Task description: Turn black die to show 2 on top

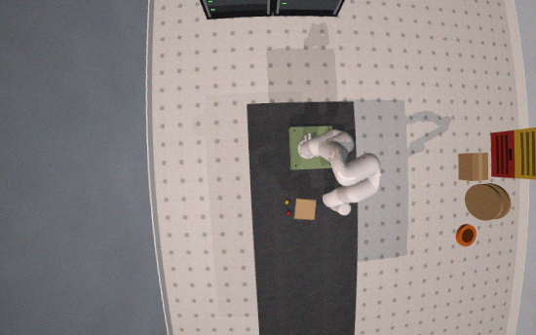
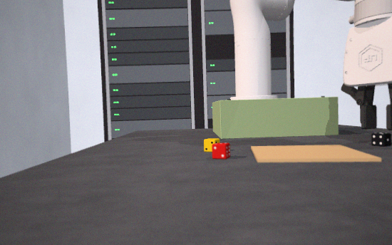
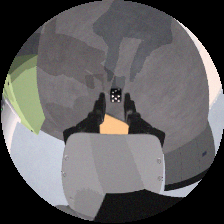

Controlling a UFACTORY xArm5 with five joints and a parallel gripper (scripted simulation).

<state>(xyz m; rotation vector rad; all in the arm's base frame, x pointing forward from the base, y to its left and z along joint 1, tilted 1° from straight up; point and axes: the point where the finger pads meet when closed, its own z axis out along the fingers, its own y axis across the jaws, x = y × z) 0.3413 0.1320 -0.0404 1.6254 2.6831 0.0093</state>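
My gripper is now 4 cm above the black die. Round my hand: tan mat: 7 cm ahead, 15 cm to the right, 4 cm below; red die: 8 cm ahead, 27 cm to the right, 4 cm below; yellow die: 28 cm to the right, 4 cm below.
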